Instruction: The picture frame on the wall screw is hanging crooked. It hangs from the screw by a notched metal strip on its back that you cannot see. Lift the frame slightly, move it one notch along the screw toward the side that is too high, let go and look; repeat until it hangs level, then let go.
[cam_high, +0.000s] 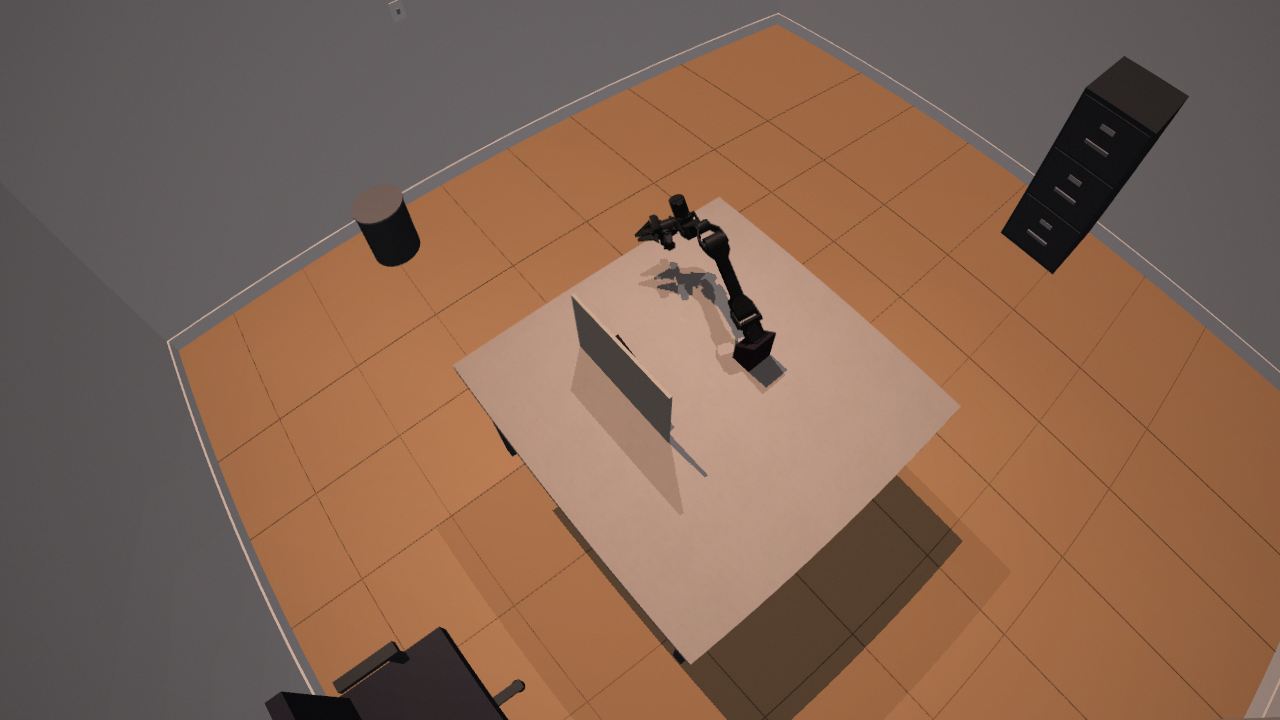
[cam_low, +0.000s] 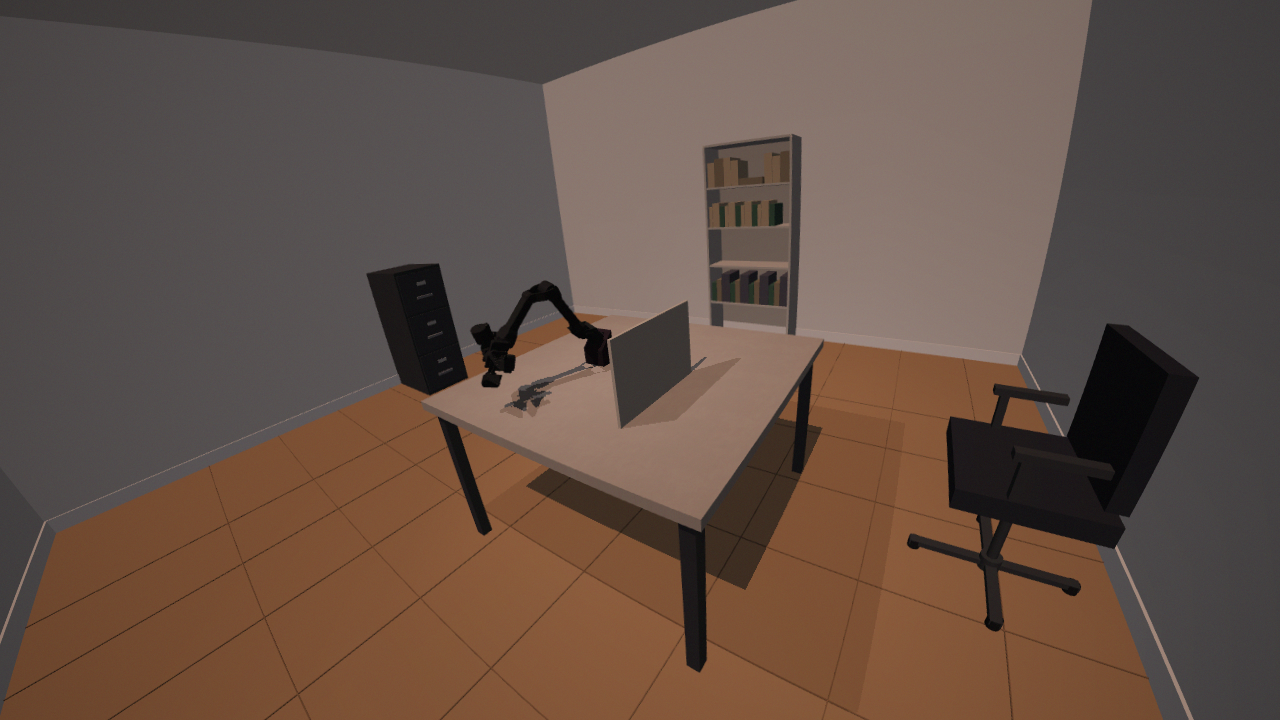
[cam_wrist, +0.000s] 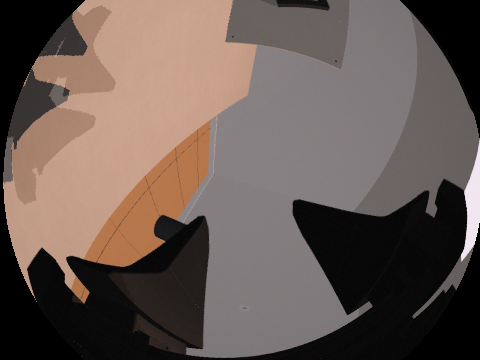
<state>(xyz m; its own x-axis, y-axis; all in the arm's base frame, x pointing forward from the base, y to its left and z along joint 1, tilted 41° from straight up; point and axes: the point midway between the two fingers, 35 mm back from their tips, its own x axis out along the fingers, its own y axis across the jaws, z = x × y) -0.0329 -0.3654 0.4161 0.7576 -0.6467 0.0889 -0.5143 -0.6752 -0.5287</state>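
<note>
The picture frame is 410 mm ahead of my gripper tip, 340 mm to the left of it and 20 mm below it. From my gripper tip the other things lie so: grey wall panel: 420 mm ahead, 330 mm to the left, 20 mm below.
</note>
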